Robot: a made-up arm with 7 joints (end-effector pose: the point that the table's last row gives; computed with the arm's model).
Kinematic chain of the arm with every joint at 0, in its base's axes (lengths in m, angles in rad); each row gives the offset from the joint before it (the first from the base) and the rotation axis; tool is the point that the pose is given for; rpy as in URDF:
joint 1: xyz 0 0 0.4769 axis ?
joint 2: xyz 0 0 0 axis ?
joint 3: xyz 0 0 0.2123 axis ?
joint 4: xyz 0.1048 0 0 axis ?
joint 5: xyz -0.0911 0 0.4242 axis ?
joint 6: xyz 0 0 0 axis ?
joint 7: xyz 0.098 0 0 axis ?
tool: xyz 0 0 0 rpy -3.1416 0 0
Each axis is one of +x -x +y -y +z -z.
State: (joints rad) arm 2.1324 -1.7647 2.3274 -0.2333 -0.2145 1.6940 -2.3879
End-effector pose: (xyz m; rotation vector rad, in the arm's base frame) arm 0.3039 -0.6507 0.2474 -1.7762 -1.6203 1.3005
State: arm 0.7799 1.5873 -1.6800 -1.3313 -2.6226 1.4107 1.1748
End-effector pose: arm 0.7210 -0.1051 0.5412 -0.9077 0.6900 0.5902
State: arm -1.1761 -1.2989 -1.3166 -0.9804 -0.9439 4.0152 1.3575
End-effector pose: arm -0.4537 0.3083 0.7405 -0.6161 0.0802 1.4475
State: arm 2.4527 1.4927 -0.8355 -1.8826 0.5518 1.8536 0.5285
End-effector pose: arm 0.1549 0.4932 0.0767 1.9367 0.6552 0.2271
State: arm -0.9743 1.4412 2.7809 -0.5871 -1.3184 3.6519 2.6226
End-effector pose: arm 0.3105 -0.4572 0.7856 0.8710 0.2246 -0.1118
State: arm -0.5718 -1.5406 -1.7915 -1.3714 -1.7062 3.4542 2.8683
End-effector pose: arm -0.5711 -0.2083 0.4741 1.5295 1.2024 -2.1045
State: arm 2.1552 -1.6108 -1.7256 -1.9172 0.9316 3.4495 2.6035
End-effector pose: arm 0.5395 0.1050 0.3133 1.4293 1.9976 1.6164
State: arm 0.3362 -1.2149 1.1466 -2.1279 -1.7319 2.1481 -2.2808
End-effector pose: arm -0.1315 0.5353 0.6600 -0.5021 0.2707 -0.8891
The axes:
joint 1: +z
joint 2: +y
joint 3: +z
joint 4: -y
joint 5: +z
joint 6: -y
joint 7: -z

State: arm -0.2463 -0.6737 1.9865 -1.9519 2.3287 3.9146 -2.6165
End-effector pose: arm -0.0696 0.4641 0.4860 1.2567 1.9024 1.3606
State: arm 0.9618 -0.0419 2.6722 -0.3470 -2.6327 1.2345 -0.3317
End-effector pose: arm -0.1734 -0.0910 1.2091 -1.4851 -1.3413 -1.9690
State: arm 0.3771 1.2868 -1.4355 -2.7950 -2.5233 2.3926 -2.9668
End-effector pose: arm -0.0832 -0.3490 0.3314 1.2589 -0.7261 0.4901
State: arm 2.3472 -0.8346 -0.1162 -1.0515 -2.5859 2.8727 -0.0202
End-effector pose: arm 0.0045 0.0059 1.1410 0.2160 0.2371 2.7723
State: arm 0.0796 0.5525 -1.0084 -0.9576 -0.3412 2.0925 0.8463
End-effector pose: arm 0.5639 -0.3216 0.8715 1.6324 -1.4392 0.9626
